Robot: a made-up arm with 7 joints. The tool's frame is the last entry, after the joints. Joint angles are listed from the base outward. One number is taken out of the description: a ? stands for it. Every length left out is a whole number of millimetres.
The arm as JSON. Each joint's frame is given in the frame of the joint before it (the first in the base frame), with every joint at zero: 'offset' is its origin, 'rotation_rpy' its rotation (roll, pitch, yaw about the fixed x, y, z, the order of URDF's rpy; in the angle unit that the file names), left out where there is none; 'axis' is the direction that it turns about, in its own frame. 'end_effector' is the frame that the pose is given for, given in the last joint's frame.
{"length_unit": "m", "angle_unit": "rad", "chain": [
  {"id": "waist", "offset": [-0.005, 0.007, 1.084], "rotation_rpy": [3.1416, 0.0, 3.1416], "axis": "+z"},
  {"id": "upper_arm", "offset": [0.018, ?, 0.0], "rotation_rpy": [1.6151, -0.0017, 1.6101], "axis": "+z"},
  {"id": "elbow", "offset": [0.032, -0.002, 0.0], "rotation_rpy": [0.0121, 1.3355, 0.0], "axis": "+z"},
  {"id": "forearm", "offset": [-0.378, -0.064, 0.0], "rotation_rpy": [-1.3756, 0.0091, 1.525], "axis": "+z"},
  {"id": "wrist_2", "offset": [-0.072, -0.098, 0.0], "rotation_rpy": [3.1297, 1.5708, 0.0], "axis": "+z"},
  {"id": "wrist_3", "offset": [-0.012, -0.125, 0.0], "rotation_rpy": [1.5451, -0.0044, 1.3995], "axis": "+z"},
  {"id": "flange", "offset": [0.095, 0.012, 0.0], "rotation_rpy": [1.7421, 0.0, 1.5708], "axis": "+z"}
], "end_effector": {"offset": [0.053, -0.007, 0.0], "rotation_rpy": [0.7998, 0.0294, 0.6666]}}
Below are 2 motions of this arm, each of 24 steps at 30 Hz.
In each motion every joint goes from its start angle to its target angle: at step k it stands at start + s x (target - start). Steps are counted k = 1, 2, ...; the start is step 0. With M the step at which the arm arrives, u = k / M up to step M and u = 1 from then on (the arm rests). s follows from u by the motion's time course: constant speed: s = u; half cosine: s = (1 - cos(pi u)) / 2; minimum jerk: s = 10 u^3 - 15 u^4 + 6 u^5.
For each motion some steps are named. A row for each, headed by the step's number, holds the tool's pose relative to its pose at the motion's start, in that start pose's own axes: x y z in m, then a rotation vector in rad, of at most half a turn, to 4 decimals.
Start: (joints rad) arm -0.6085 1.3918 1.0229 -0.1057 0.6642 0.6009 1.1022
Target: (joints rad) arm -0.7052 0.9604 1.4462 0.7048 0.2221 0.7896 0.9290
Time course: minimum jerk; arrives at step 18
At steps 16, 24:
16: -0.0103 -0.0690 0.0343 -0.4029 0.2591 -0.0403
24: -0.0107 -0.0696 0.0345 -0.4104 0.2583 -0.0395

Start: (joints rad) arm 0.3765 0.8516 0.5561 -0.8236 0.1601 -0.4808 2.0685
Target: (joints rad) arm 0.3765 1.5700 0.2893 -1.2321 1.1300 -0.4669 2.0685
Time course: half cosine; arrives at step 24
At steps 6, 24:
6: 0.0110 0.0202 0.0188 -0.0994 -0.0760 -0.0764
24: 0.0966 0.1329 0.0873 -0.8899 -0.3825 -0.4645

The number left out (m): -0.123
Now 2 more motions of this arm.
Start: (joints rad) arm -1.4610 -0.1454 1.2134 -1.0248 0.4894 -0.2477 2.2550
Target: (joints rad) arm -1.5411 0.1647 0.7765 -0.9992 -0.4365 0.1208 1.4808
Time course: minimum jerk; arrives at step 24
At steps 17, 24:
17: 0.0484 0.0579 -0.0943 0.6235 -0.4984 -0.8275
24: 0.0587 0.0706 -0.1167 0.7194 -0.5860 -1.0111

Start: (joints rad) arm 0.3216 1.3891 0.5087 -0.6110 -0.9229 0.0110 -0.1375
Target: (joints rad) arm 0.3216 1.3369 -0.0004 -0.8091 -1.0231 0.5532 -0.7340
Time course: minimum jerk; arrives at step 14
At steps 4, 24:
4: -0.0093 -0.0169 -0.0330 0.0983 0.0221 -0.1520
24: -0.1014 -0.0463 -0.2560 0.4272 0.3474 -1.0568

